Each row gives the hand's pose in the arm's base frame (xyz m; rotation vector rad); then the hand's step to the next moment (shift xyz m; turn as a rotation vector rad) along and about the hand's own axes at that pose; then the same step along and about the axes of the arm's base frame.
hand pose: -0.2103 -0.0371 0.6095 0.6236 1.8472 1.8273
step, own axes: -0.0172 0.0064 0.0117 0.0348 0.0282 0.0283
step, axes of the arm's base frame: 0.0207 -0.0013 0.0065 -0.0102 0.0441 0.0276
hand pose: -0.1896 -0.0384 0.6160 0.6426 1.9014 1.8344
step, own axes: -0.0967 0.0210 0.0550 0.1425 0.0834 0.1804
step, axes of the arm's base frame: 0.1112 -0.0125 0.0169 -0.0047 0.2316 0.0784
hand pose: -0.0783 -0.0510 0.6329 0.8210 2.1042 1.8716
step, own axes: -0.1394 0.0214 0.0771 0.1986 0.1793 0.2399
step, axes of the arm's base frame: 0.1591 -0.0076 -0.0213 0.0044 0.3155 0.1719
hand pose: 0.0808 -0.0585 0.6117 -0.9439 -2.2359 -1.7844
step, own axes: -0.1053 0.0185 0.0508 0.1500 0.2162 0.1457
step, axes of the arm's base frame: 0.1077 0.0078 -0.0484 0.0372 0.2143 0.2077
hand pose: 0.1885 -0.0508 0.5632 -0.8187 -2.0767 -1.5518
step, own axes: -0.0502 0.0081 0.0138 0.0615 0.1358 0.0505
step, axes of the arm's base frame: 0.0427 0.0045 -0.0305 0.0469 0.0886 0.1213
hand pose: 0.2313 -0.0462 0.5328 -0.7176 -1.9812 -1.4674
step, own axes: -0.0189 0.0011 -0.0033 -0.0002 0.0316 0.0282
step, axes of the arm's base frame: 0.0143 -0.0045 -0.0120 0.0190 0.0352 0.0140
